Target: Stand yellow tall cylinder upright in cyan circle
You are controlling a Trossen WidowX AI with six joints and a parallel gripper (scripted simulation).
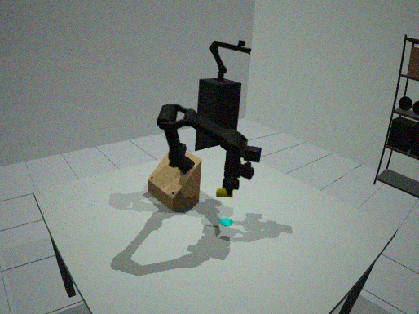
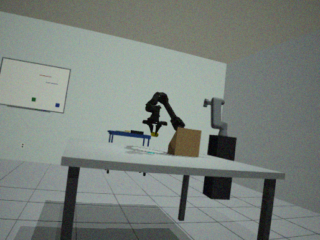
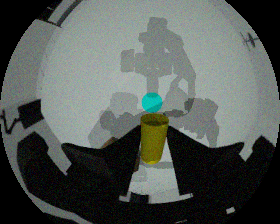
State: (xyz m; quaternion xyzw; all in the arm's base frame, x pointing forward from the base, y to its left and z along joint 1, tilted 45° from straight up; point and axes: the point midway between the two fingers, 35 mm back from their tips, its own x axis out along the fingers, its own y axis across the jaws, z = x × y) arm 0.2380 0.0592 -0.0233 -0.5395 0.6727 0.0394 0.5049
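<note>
My gripper tip is now 140 mm above the cyan circle. Also, from my gripper tip: yellow tall cylinder 10 mm behind, 20 mm to the right.
</note>
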